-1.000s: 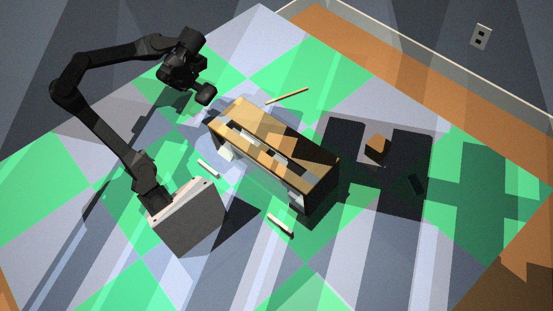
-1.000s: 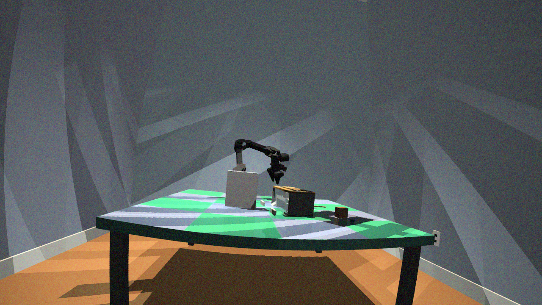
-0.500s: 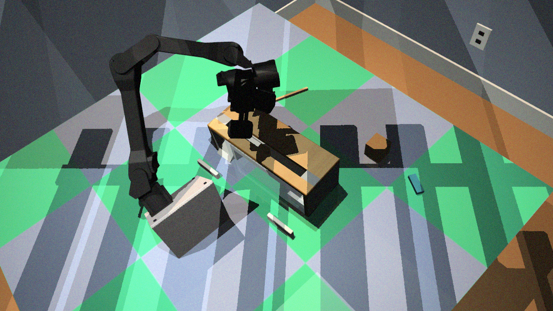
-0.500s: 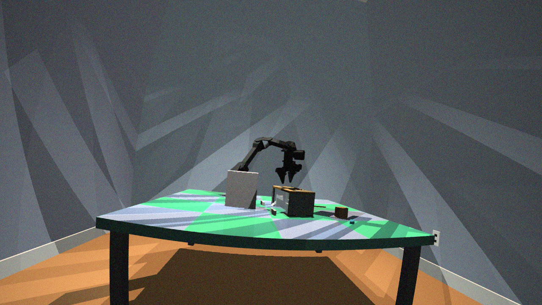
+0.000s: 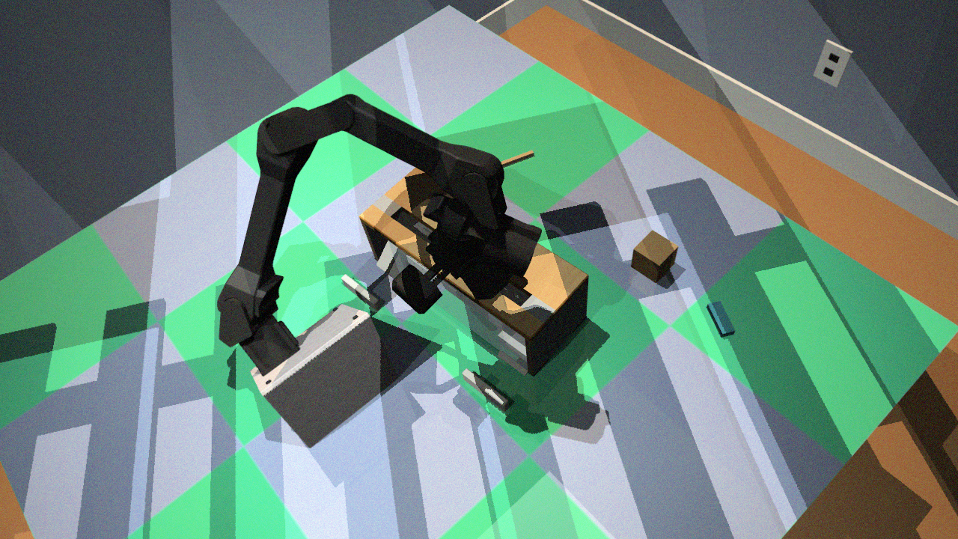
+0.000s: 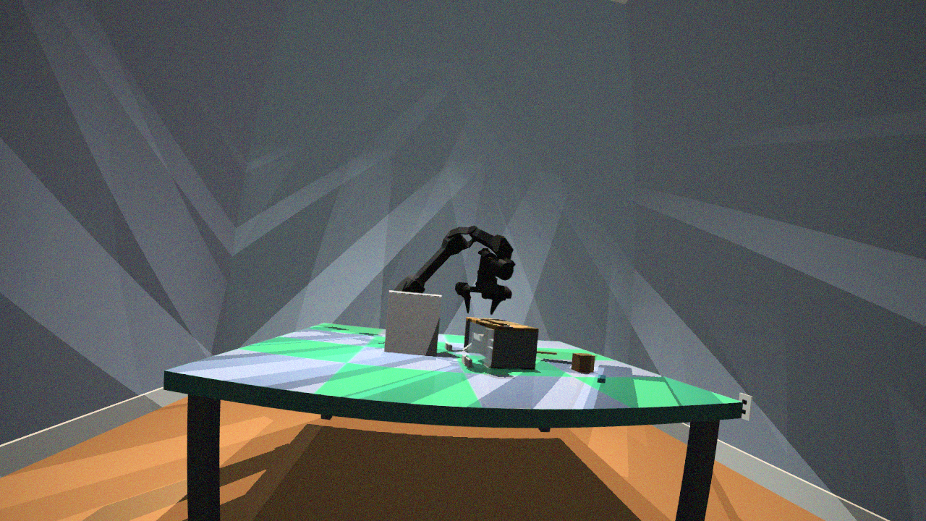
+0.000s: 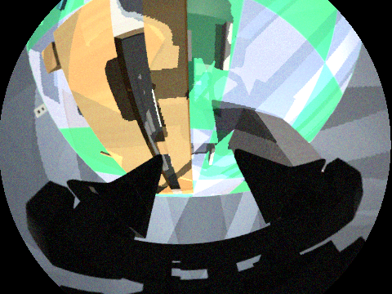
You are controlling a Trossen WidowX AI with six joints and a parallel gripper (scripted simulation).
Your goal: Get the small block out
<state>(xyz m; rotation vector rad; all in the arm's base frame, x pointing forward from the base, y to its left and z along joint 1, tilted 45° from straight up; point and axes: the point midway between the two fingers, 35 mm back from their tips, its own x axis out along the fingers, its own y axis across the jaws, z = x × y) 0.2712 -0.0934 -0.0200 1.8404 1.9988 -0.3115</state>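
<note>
Now: the long wooden box 90 mm below my gripper tip, 40 mm to the left of it and 40 mm ahead of it. From my gripper tip the other things lie so: thin wooden stick 290 mm ahead, 230 mm to the left, 150 mm below; teal piece 330 mm ahead, 300 mm to the right, 150 mm below.
</note>
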